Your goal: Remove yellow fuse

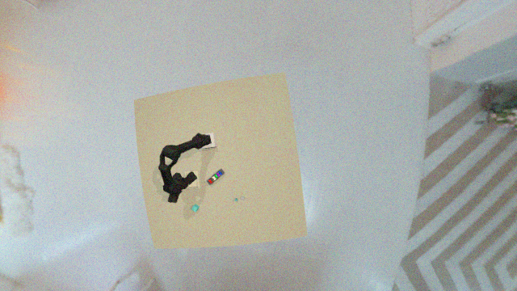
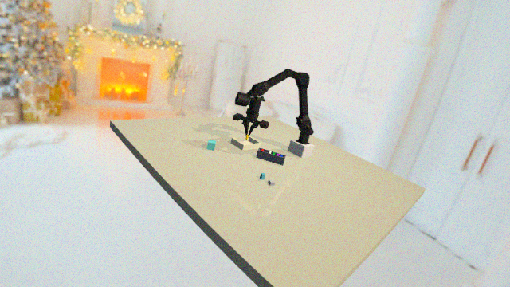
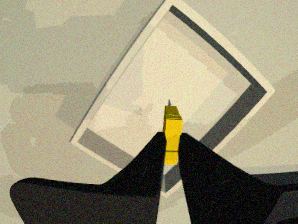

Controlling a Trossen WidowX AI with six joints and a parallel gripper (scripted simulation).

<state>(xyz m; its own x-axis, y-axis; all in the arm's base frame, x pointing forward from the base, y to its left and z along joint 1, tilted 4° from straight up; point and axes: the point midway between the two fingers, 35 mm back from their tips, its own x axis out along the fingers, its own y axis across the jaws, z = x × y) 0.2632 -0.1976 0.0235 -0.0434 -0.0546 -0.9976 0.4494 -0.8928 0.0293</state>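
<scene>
My gripper tip is now 2 cm above the yellow fuse. From my gripper tip the other things lie so: cream tray (5 cm below).
</scene>
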